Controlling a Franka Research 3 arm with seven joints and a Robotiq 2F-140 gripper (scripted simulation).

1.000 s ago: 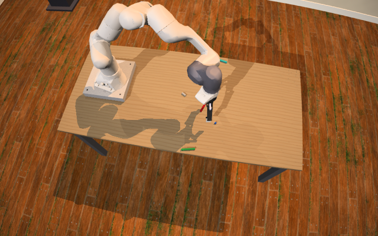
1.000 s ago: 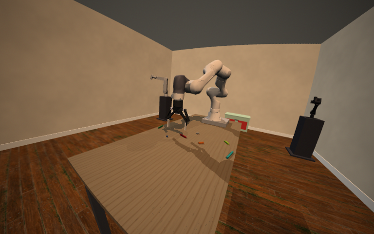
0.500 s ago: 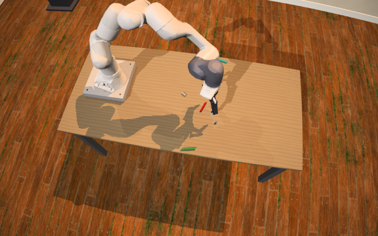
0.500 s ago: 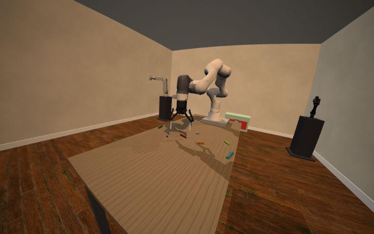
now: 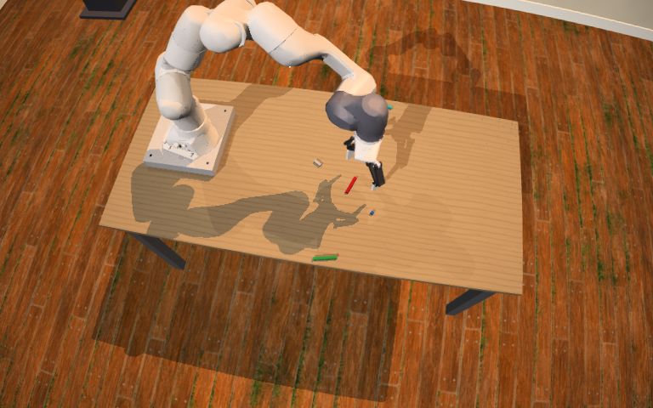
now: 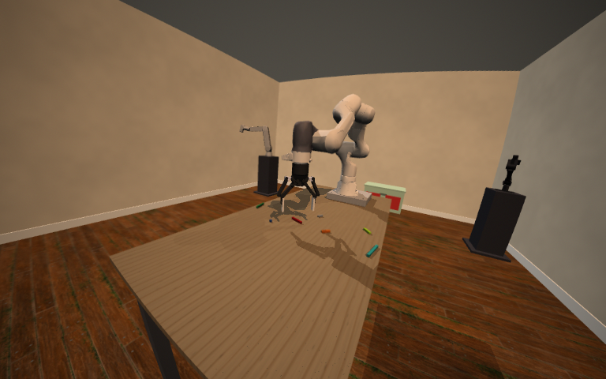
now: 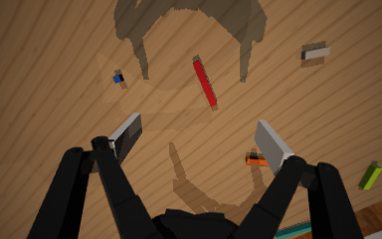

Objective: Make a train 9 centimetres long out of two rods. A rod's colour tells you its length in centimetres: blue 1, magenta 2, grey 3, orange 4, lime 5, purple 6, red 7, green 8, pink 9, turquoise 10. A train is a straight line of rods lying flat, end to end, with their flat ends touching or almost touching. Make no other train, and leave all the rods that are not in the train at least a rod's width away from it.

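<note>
Now: the orange rod 150 mm to the left of my hand, 80 mm below it and 10 mm behind it. Also, from my hand: red rod (80 mm below, 30 mm behind, 20 mm to the right); grey rod (170 mm behind, 80 mm below, 50 mm to the left); blue rod (110 mm to the right, 80 mm below, 60 mm ahead).
</note>
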